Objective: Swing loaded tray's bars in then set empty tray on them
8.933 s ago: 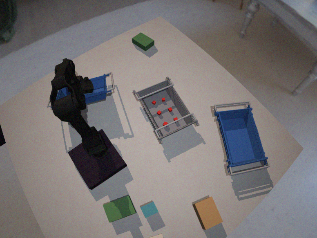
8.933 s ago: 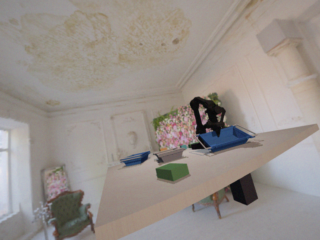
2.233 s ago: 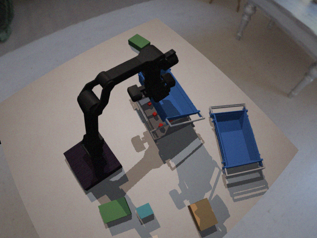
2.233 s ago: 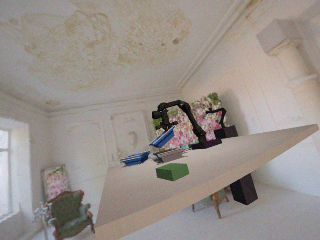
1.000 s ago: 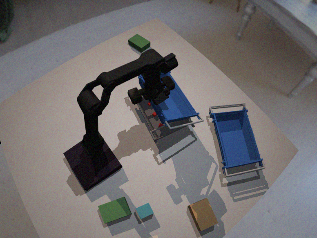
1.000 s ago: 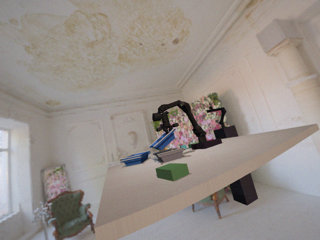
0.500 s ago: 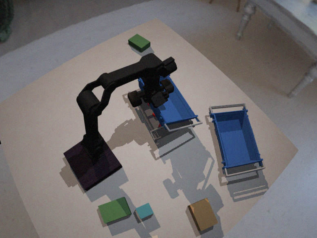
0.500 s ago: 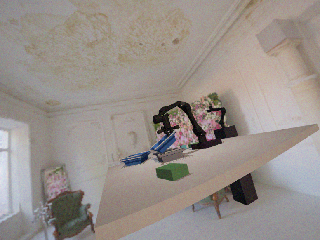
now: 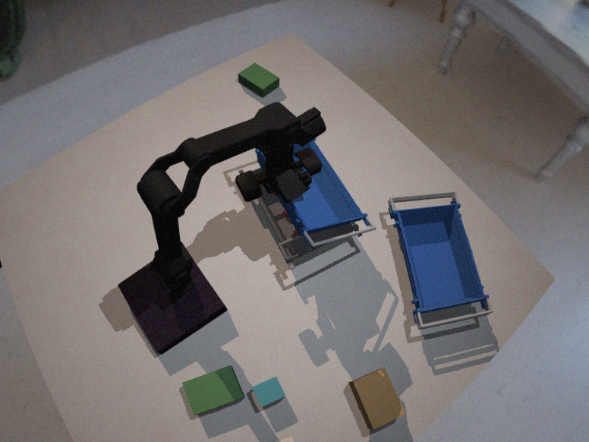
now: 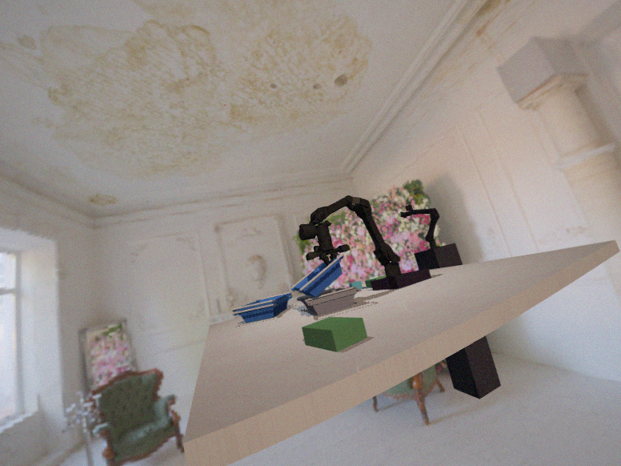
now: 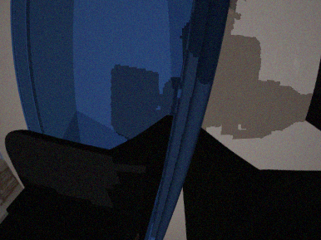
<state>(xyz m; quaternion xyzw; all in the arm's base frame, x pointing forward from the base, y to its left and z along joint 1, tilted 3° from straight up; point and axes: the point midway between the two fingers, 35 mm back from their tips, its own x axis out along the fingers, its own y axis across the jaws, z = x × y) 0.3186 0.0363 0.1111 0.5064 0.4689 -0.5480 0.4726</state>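
Right now the blue tray is 8 cm ahead of my gripper tip and 1 cm to the right of it. From my gripper tip the other things lie so: red block (13 cm below, 7 cm to the right, 2 cm ahead); then orange block (52 cm to the right, 11 cm below, 7 cm behind); then teal block (37 cm to the right, 27 cm behind, 12 cm below).
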